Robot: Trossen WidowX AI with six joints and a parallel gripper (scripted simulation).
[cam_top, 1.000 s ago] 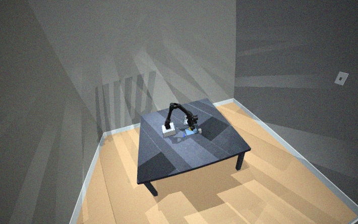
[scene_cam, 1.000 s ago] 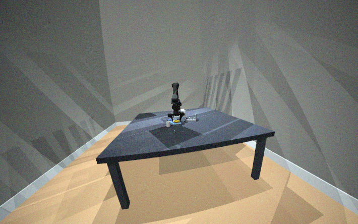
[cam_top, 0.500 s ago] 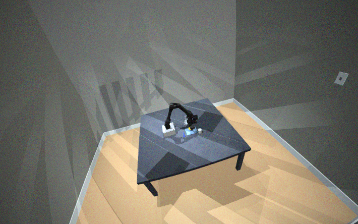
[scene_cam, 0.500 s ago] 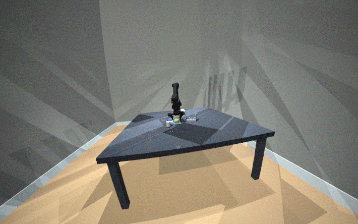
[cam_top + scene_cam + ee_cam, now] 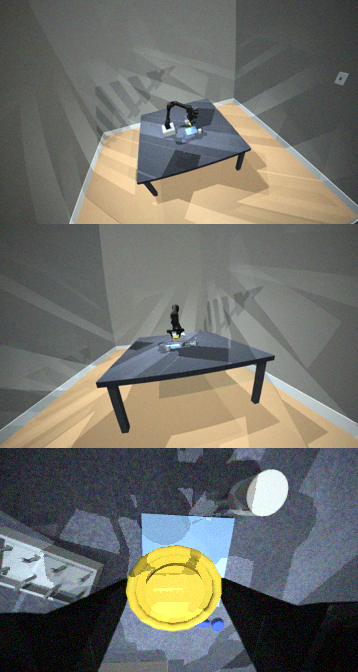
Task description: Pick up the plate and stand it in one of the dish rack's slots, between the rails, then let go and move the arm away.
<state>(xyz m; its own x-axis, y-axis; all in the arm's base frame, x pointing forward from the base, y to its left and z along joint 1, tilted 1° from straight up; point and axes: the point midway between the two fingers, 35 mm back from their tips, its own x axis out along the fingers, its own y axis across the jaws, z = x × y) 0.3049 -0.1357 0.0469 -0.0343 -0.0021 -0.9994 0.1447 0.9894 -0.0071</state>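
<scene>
My gripper tip is now 180 mm to the right of the dish rack and 80 mm above it. Round my gripper tip: yellow plate (10 mm above); white cup (60 mm ahead, 110 mm to the right, 80 mm below); mat (30 mm behind, 20 mm to the right, 100 mm below).
</scene>
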